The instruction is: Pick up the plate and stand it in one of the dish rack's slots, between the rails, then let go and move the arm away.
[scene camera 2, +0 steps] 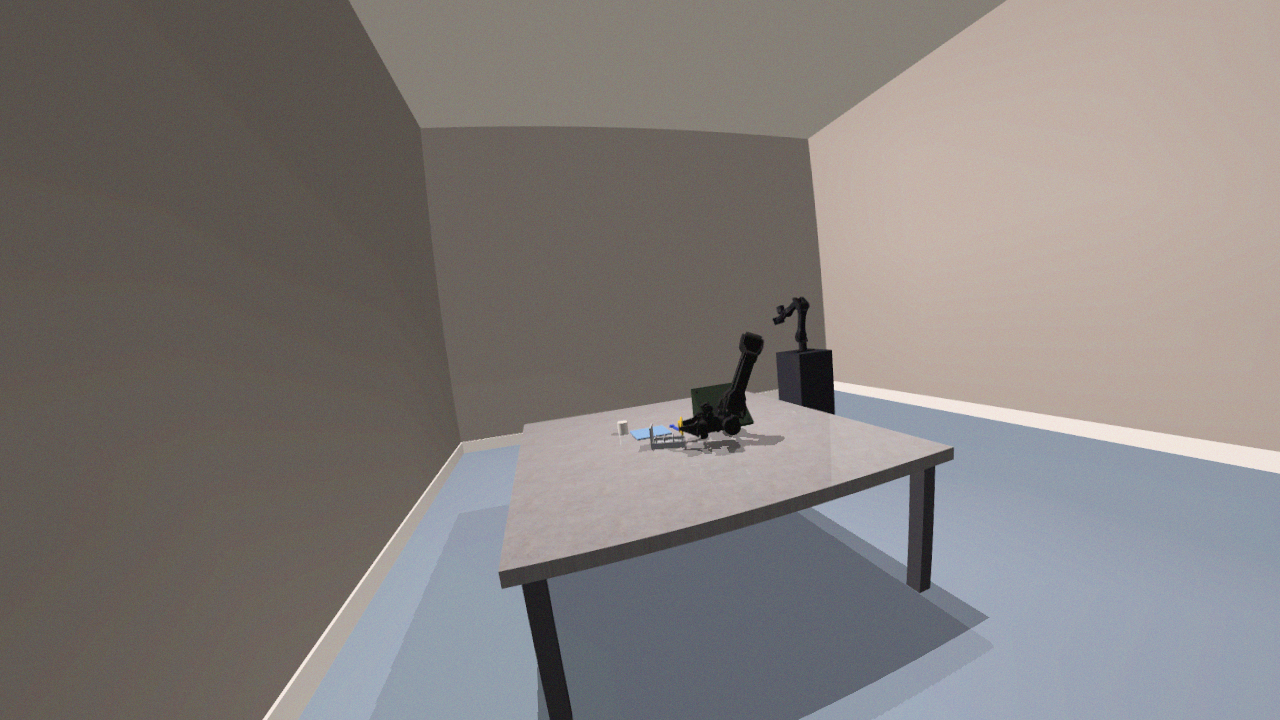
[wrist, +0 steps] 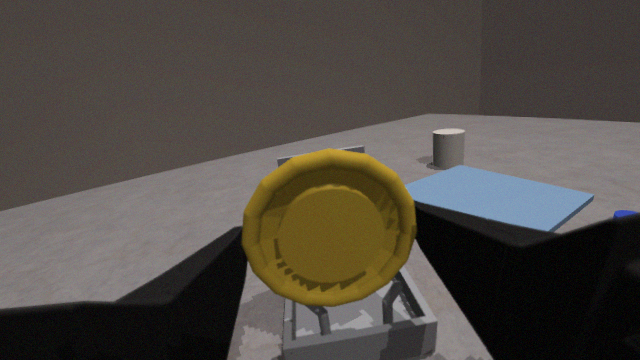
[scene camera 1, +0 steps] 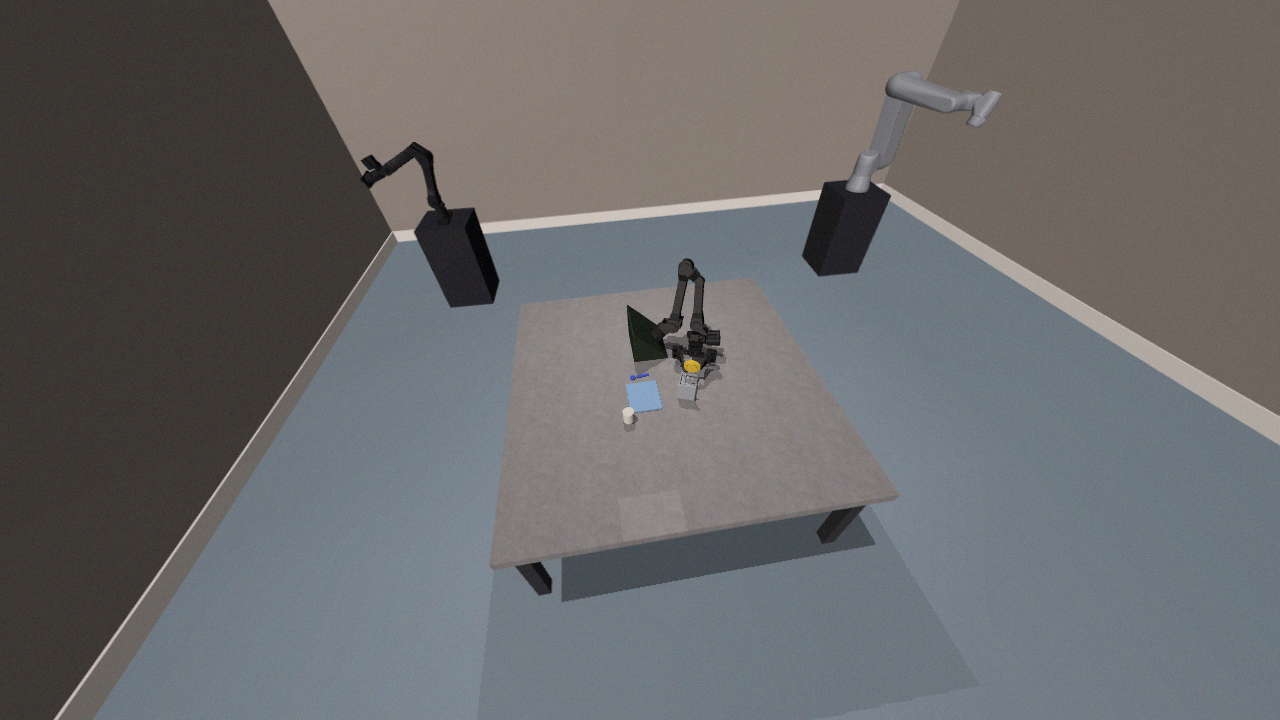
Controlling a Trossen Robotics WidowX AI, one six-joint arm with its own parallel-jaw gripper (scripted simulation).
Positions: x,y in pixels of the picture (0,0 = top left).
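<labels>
My gripper is visible in scene camera 1 (691,367), in scene camera 2 and in the wrist view. On the gripper, (wrist: 516,285) and (scene camera 2: 693,420) are the same spot.
</labels>
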